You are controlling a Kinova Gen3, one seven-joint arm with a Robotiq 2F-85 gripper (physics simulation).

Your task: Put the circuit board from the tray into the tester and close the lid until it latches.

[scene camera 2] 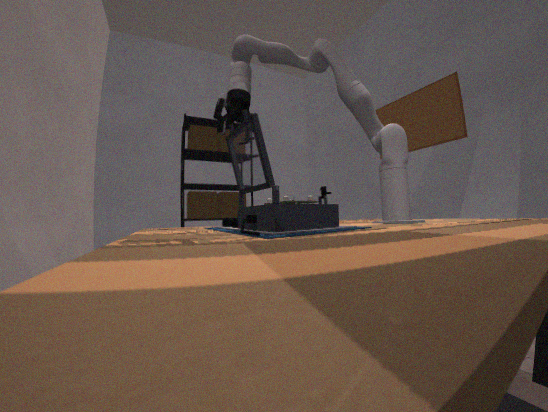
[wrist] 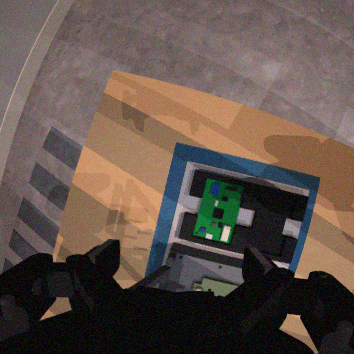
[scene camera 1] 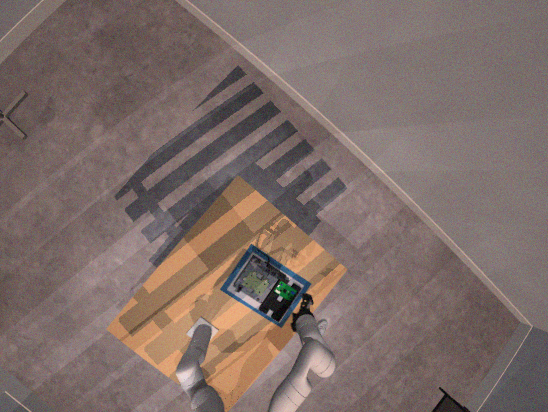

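Where they show: gripper, fingertip midpoint: (scene camera 2: 235,138) (wrist: 180,257) (scene camera 1: 298,304); arm's base, link origin: (scene camera 2: 396,220) (scene camera 1: 203,332).
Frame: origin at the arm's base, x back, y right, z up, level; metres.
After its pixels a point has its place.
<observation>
The green circuit board (scene camera 1: 285,290) @(x -0.424, y 0.264, z 0.014 m) (wrist: 219,212) @(x -0.417, y 0.264, z 0.015 m) lies in the black tray (scene camera 1: 270,306) @(x -0.307, y 0.240, z 0.010 m) (wrist: 270,232) @(x -0.313, y 0.243, z 0.010 m), toward one end. The grey tester (scene camera 1: 240,281) @(x -0.358, y 0.021, z 0.052 m) (scene camera 2: 300,218) @(x -0.438, y 0.009, z 0.022 m) (wrist: 187,272) @(x -0.453, y 0.155, z 0.052 m) is beside the tray, with a pale green plate (scene camera 1: 254,283) @(x -0.388, y 0.087, z 0.062 m) (wrist: 217,286) @(x -0.398, y 0.144, z 0.061 m) in its bed; in the wrist view much of it is hidden behind the gripper. Its dark lid (scene camera 2: 265,155) @(x -0.510, y 0.026, z 0.148 m) stands open, tilted slightly back from upright. My gripper (scene camera 1: 301,309) @(x -0.462, y 0.260, z 0.267 m) (scene camera 2: 231,127) (wrist: 180,257) @(x -0.462, y 0.260, z 0.267 m) is open and empty. It is high above the table, near the raised lid's top in the scene camera 2 view; their depth gap is unclear.
A blue-edged mat (scene camera 1: 237,267) @(x -0.398, y -0.025, z -0.006 m) (scene camera 2: 215,229) @(x -0.526, y 0.262, z -0.006 m) (wrist: 165,215) @(x -0.517, y 0.236, z -0.006 m) lies under the tester and tray on the wooden table (scene camera 1: 180,280) @(x -0.182, y -0.250, z -0.008 m) (scene camera 2: 200,325) @(x -0.720, y -0.243, z -0.008 m) (wrist: 130,165) @(x -0.607, y 0.321, z -0.008 m). The arm's base (scene camera 2: 394,192) @(x -0.040, y -0.015, z 0.093 m) stands on the table. A dark shelf rack (scene camera 2: 183,170) and an orange-brown panel (scene camera 2: 430,112) are behind.
</observation>
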